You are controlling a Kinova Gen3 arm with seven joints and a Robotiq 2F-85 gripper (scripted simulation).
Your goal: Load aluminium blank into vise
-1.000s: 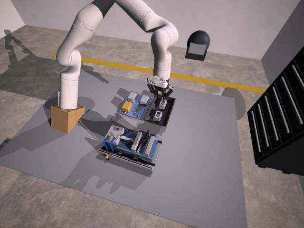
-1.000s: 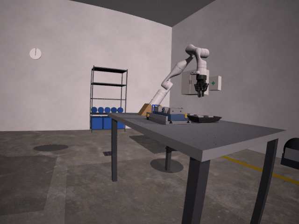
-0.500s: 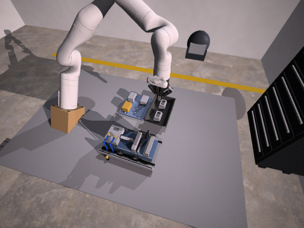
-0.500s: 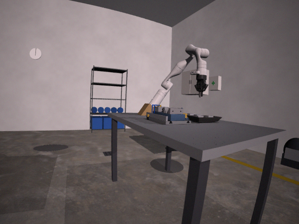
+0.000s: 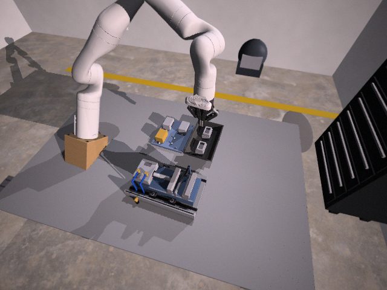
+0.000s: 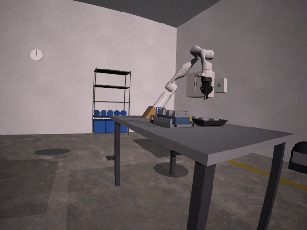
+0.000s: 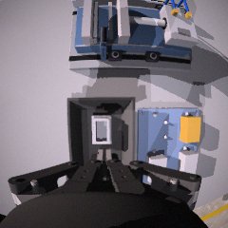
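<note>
Right now my hand is 210 mm past the brass blank, 10 mm to the right of it and 170 mm above it. From my hand the other things lie so: vise rail 80 mm behind, 320 mm to the right, 170 mm below; hose block 170 mm behind, 230 mm to the right, 120 mm below; vise 80 mm behind, 230 mm to the right, 160 mm below.
</note>
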